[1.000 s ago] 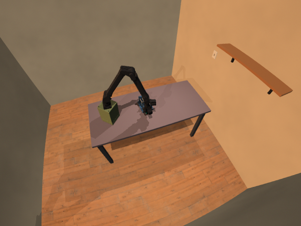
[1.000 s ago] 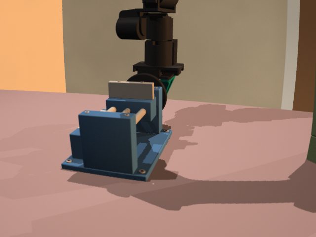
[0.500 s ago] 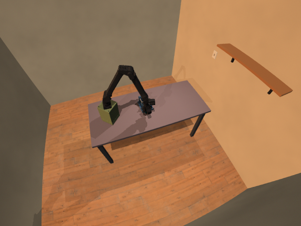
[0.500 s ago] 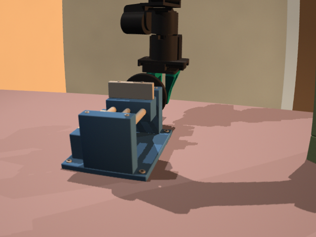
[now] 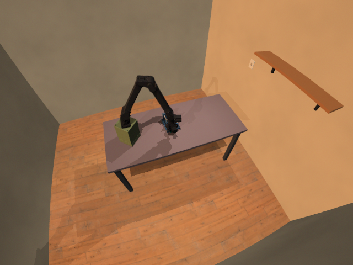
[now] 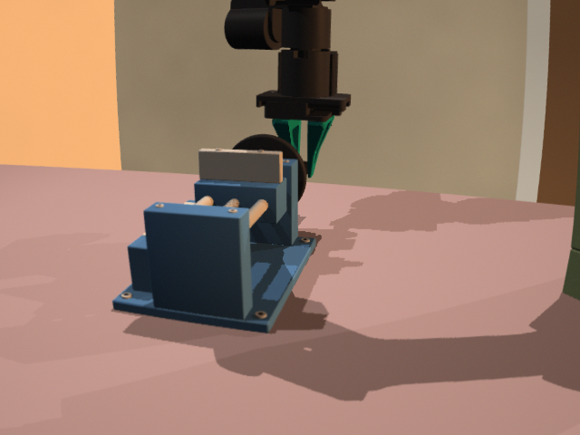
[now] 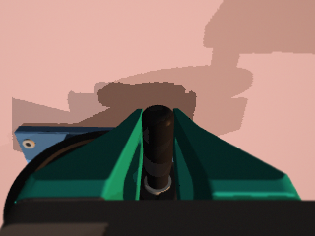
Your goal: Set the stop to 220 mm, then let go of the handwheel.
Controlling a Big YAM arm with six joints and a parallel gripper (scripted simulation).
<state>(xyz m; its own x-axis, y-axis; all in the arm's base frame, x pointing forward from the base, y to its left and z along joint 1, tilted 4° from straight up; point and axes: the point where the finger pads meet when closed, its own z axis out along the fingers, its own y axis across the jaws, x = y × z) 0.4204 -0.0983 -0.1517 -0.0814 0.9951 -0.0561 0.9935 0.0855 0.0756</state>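
My hand is 40 mm short of the grey stop plate, 130 mm to the right of it and 20 mm below it. Round my hand: black crank handle (10 mm to the left).
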